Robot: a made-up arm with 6 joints.
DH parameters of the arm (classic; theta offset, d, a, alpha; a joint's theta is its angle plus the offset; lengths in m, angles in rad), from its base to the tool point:
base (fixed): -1.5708 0 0.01 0
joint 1: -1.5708 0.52 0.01 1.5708
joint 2: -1.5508 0 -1.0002 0
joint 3: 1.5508 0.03 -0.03 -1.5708
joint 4: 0 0.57 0.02 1.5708
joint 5: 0 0.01 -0.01 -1.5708
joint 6: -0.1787 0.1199 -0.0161 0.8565
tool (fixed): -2.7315 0.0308 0 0
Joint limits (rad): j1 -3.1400..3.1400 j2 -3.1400..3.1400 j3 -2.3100..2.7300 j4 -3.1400..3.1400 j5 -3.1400..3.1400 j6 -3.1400..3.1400
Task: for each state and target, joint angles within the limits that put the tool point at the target. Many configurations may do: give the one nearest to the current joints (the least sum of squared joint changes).
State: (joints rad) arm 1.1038 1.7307 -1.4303 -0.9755 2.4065 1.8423
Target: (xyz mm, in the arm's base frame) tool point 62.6 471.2 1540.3
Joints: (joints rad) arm 1.4883 0.8715 -1.7018 -0.9420 2.4281 1.8352
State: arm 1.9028 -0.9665 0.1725 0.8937 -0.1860 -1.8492
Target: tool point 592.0 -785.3 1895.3
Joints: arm 2.2238 -0.7957 0.3780 0.9026 -0.2042 -1.8611
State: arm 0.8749 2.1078 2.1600 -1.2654 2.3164 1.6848
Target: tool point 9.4 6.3 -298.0
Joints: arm 0.9503 2.6225 2.0484 -1.0756 2.7107 1.5907
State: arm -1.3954 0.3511 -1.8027 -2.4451 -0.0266 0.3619
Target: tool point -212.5 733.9 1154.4
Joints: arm -1.2911 -0.1671 -1.9977 -2.4549 0.0010 0.3544
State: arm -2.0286 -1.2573 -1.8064 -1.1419 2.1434 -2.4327
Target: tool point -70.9 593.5 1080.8
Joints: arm -1.5496 -0.3379 -2.2617 -1.2399 2.2160 -2.4148
